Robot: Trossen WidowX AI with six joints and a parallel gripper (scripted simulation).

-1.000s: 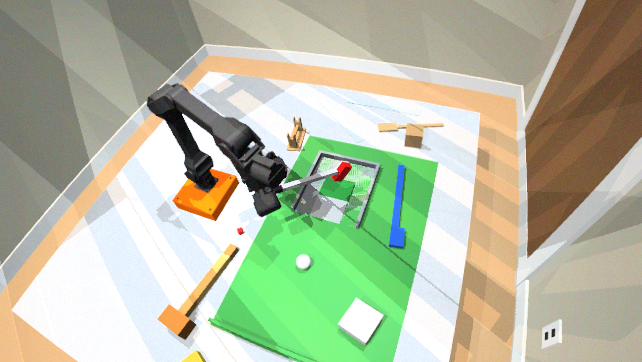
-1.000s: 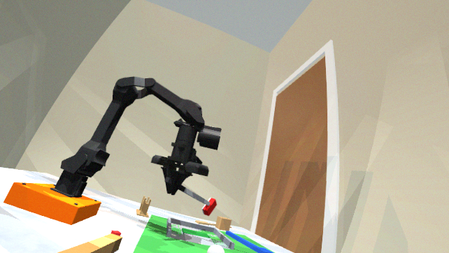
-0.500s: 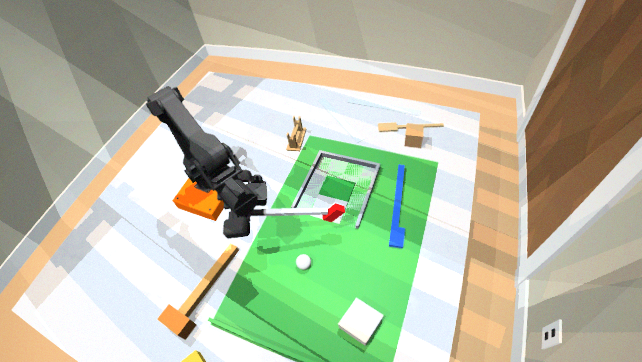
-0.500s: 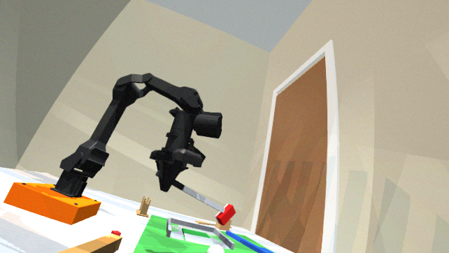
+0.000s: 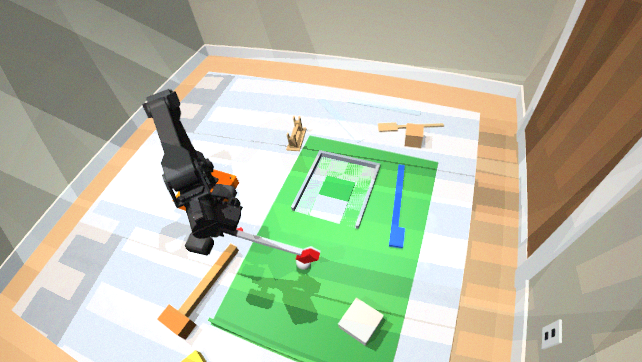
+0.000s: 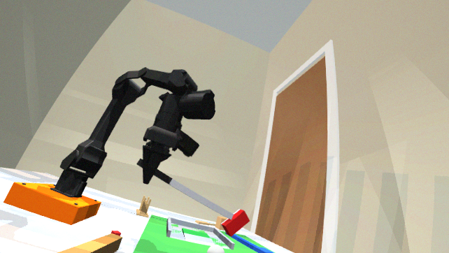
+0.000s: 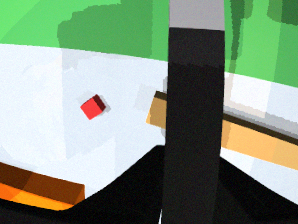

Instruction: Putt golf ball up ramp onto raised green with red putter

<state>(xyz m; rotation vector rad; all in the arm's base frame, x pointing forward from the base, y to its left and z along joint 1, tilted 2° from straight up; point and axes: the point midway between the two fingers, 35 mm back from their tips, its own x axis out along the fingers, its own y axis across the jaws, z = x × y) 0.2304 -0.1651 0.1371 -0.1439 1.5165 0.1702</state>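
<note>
Right now my gripper tip is 13 cm above the red cube, 7 cm to the right of it and 4 cm past it. Also, from my gripper tip: putter 11 cm ahead, 3 cm to the left; green mat 24 cm ahead, 18 cm to the left, 14 cm below; white golf ball 19 cm ahead, 12 cm below, 5 cm to the left.
</note>
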